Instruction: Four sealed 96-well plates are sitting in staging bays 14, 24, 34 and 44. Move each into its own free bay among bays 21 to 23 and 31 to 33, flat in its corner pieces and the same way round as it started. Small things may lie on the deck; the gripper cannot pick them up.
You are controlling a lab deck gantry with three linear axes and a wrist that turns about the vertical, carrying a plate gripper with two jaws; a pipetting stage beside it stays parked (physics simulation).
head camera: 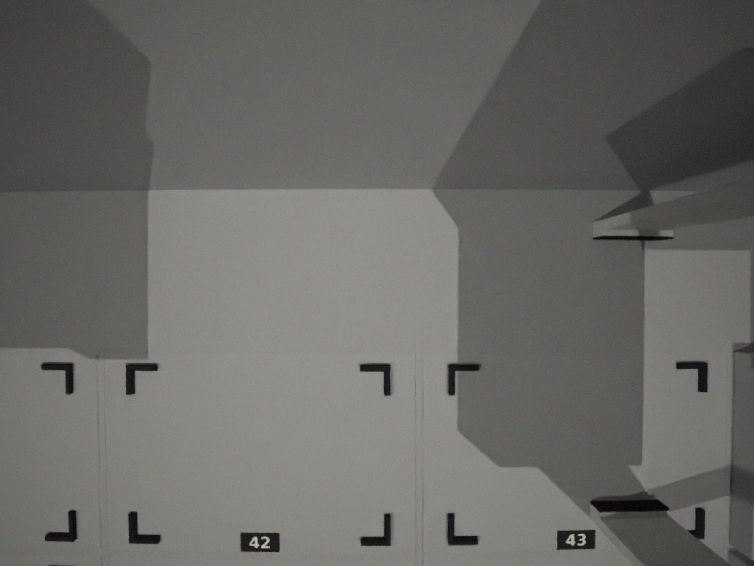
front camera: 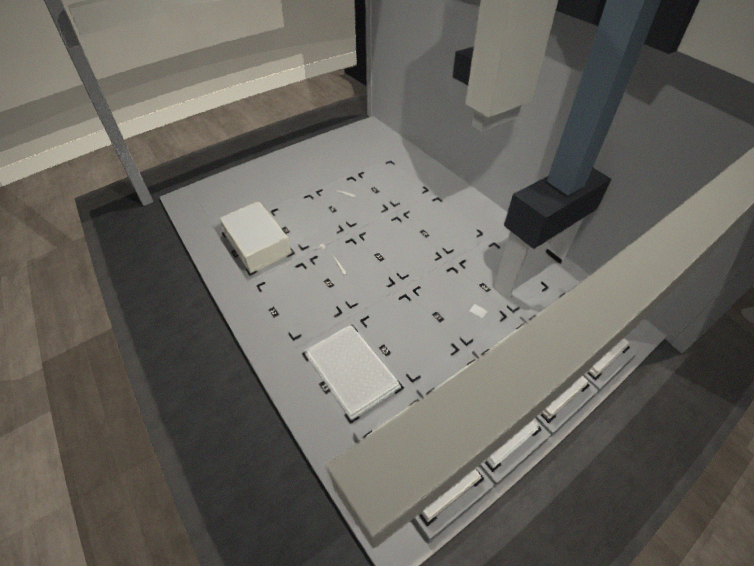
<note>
In view: the gripper (head camera: 626, 371), a cream block (front camera: 258, 240), a bay 32 (front camera: 405, 252) and a bay 23 (front camera: 419, 346).
The gripper also shows in the front camera view (front camera: 529, 273). The head camera view misses the cream block: it is out of frame.
</note>
